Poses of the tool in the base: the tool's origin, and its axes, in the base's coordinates. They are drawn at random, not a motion.
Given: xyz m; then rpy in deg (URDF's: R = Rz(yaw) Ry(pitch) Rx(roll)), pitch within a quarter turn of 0, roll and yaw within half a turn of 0.
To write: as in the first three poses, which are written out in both.
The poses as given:
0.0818, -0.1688, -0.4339, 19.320, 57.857, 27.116
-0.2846, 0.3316, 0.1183, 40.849, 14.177, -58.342
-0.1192, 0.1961, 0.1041, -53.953, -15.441, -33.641
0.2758, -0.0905, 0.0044, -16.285, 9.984, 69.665
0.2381, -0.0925, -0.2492, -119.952, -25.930, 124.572
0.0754, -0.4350, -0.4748, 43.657, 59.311, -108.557
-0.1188, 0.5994, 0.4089, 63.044, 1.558, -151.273
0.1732, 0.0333, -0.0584, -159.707, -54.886, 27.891
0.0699, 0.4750, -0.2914, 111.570, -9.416, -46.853
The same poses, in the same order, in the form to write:
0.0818, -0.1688, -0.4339, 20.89, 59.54, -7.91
-0.2846, 0.3316, 0.1183, -55.05, -27.36, 34.34
-0.1192, 0.1961, 0.1041, -32.19, 18.51, -53.26
0.2758, -0.0905, 0.0044, 69.53, -11.84, -15.01
0.2381, -0.0925, -0.2492, -158.98, -56.86, 145.22
0.0754, -0.4350, -0.4748, -108.10, -58.48, 45.07
-0.1188, 0.5994, 0.4089, -167.36, -26.05, -59.71
0.1732, 0.0333, -0.0584, -53.60, 31.06, -129.03
0.0699, 0.4750, -0.2914, 28.89, -39.60, 118.08

